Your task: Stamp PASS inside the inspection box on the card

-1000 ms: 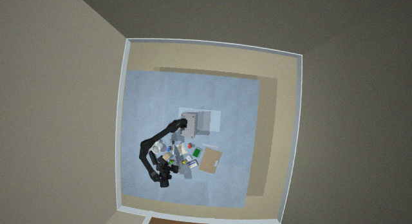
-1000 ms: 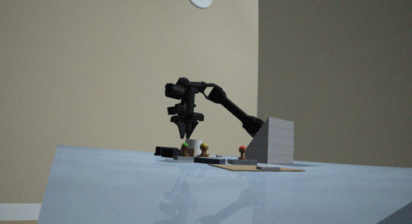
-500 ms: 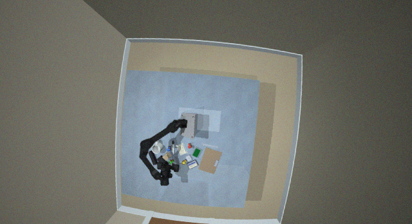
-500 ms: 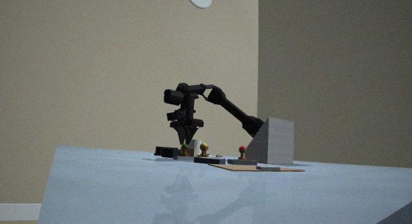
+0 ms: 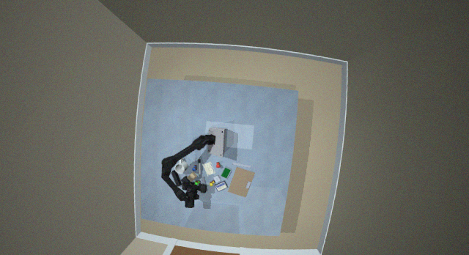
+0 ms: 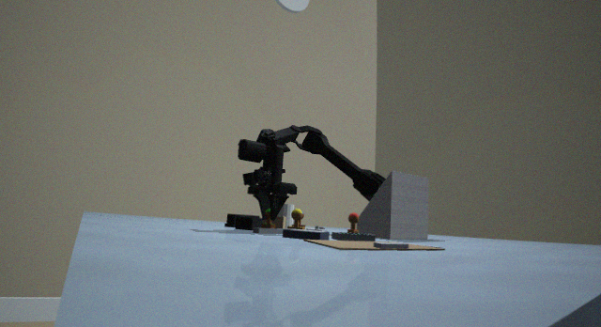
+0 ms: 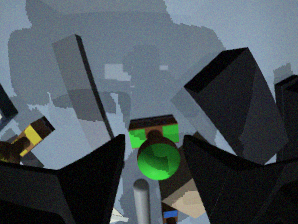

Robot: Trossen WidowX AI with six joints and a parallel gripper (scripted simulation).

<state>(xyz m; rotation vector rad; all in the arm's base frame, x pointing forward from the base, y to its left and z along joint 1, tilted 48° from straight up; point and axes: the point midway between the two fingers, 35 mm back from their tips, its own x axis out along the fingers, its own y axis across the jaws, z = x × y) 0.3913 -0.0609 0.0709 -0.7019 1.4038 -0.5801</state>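
The green-knobbed stamp is 10 mm below my gripper tip. The rest, counted from my gripper tip: black block (20 mm ahead, 80 mm to the right, 20 mm below); brown box (40 mm behind, 50 mm to the right, 10 mm below); grey strip (10 mm ahead, 60 mm to the left, 30 mm below).
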